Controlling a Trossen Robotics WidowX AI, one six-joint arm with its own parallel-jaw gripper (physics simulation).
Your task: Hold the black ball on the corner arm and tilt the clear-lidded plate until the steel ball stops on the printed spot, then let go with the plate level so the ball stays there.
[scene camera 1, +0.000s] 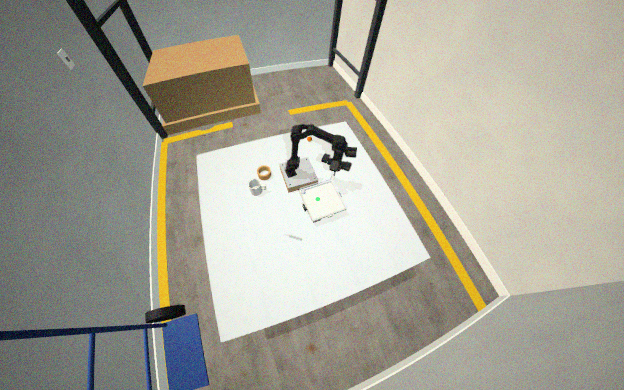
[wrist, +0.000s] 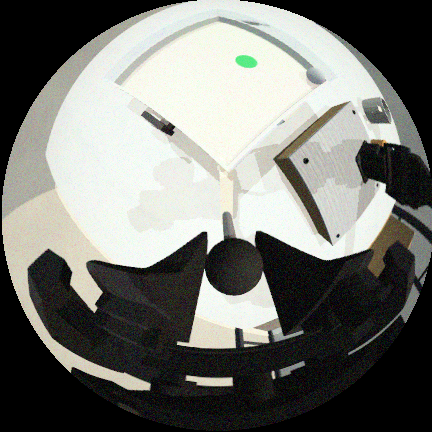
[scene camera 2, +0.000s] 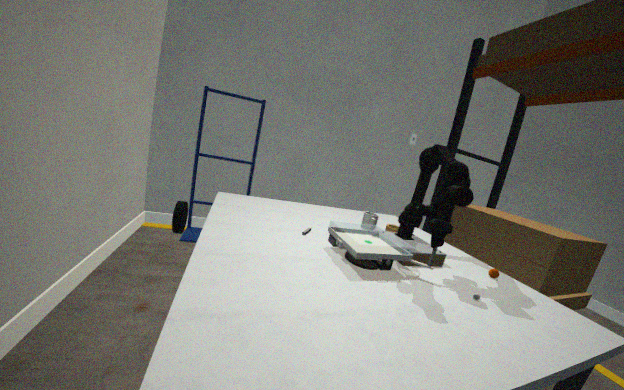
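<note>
The black ball point(wrist: 234, 266) on the corner arm point(wrist: 226, 195) is between the two fingertips of my gripper point(wrist: 231, 235), which is shut on it. The clear-lidded plate point(scene camera 1: 330, 207) point(scene camera 2: 350, 247) point(wrist: 190, 100) is joined to that arm at its near corner in the wrist view. The green printed spot point(scene camera 1: 317, 199) point(scene camera 2: 368, 242) point(wrist: 246, 61) lies off the plate's middle. The steel ball point(wrist: 315, 75) rests inside the plate's right corner in the wrist view, away from the spot. In scene camera 2 the plate looks slightly tilted above its black base point(scene camera 2: 367, 262).
The arm's base block point(scene camera 1: 306, 179) point(scene camera 2: 434, 257) point(wrist: 325, 175) stands close beside the plate. A metal mug point(scene camera 1: 255, 187) point(scene camera 2: 369, 220) point(wrist: 376, 110) and a brown ring point(scene camera 1: 258, 176) stand beyond it. An orange ball point(scene camera 1: 309, 139) point(scene camera 2: 494, 273), a small grey ball point(scene camera 2: 476, 297) and a thin stick point(scene camera 1: 294, 237) point(scene camera 2: 306, 231) lie on the table.
</note>
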